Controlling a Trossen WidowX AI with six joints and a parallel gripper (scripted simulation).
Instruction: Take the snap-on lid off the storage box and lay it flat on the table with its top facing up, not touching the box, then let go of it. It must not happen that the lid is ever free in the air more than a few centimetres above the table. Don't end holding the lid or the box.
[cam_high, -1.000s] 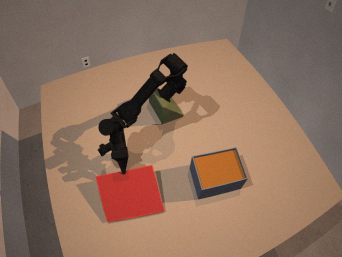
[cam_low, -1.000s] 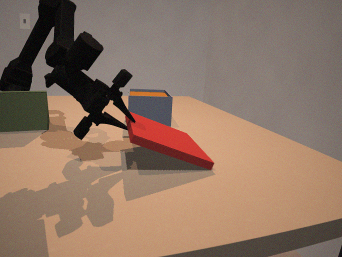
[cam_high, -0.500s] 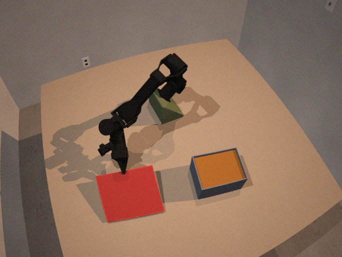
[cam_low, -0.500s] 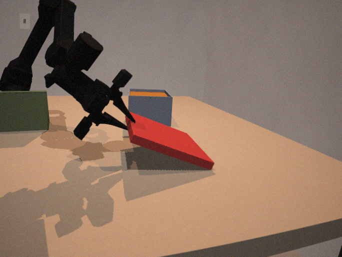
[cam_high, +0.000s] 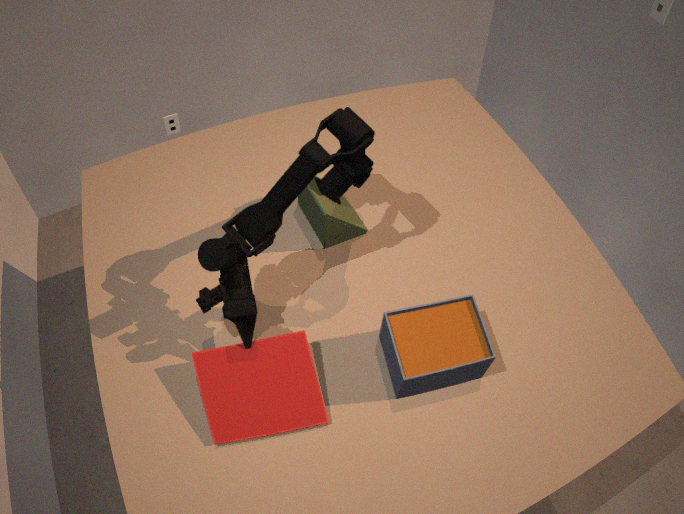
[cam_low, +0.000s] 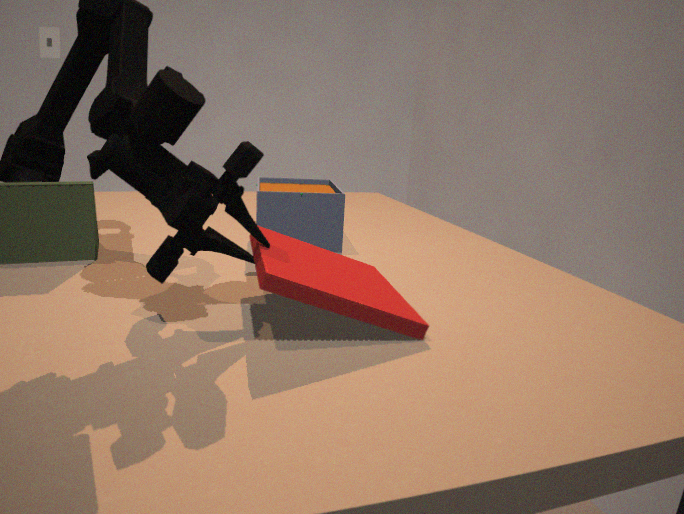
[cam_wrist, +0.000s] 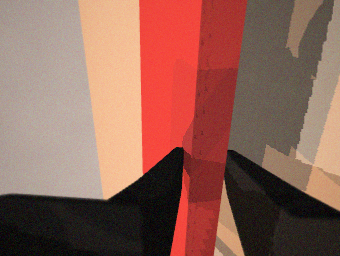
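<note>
My hand is 11 cm short of the red lid and 4 cm above it. From my hand the other things lie so: blue storage box: 36 cm to the left, 11 cm ahead, 4 cm below.
</note>
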